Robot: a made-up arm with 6 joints. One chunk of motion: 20 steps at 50 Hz.
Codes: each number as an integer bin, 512 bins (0 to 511) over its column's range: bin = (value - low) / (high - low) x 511, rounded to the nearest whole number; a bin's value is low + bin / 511 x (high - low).
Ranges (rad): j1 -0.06..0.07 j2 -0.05..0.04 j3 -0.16..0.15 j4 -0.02..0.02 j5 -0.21..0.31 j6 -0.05..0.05
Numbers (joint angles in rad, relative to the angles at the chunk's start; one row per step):
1: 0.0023 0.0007 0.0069 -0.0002 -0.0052 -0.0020
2: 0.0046 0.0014 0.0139 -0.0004 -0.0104 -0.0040
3: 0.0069 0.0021 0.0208 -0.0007 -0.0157 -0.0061
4: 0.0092 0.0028 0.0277 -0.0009 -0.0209 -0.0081
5: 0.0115 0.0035 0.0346 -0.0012 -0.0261 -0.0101
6: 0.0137 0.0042 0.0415 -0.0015 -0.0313 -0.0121
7: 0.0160 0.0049 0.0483 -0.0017 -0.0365 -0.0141
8: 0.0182 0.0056 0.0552 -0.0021 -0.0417 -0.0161
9: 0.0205 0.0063 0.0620 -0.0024 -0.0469 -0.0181
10: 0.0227 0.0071 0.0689 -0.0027 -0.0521 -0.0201
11: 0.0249 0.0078 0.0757 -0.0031 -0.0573 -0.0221
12: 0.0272 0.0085 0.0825 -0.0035 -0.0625 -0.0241
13: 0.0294 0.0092 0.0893 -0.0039 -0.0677 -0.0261
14: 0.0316 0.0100 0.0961 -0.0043 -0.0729 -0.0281
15: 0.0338 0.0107 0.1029 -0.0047 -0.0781 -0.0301
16: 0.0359 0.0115 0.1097 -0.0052 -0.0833 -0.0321
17: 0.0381 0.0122 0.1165 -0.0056 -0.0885 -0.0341
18: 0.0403 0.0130 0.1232 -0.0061 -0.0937 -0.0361
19: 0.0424 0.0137 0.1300 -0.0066 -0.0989 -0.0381
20: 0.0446 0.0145 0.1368 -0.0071 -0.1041 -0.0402
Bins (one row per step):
1: 245 288 275 253 201 245
2: 254 292 287 250 196 235
3: 263 296 298 247 191 224
4: 272 300 309 244 186 214
5: 281 304 321 240 181 204
6: 290 308 332 236 176 194
7: 299 312 343 234 170 183
8: 307 316 355 229 165 173
9: 316 320 366 225 160 163
10: 325 324 377 221 155 153
11: 334 328 389 216 150 143
12: 343 332 400 211 145 132
13: 351 336 411 206 140 122
14: 360 341 422 201 135 112
15: 369 345 433 195 130 102
16: 377 349 445 189 125 91
17: 386 353 456 184 119 81
18: 394 358 467 178 114 71
19: 403 362 478 171 109 61
20: 411 366 489 165 104 50

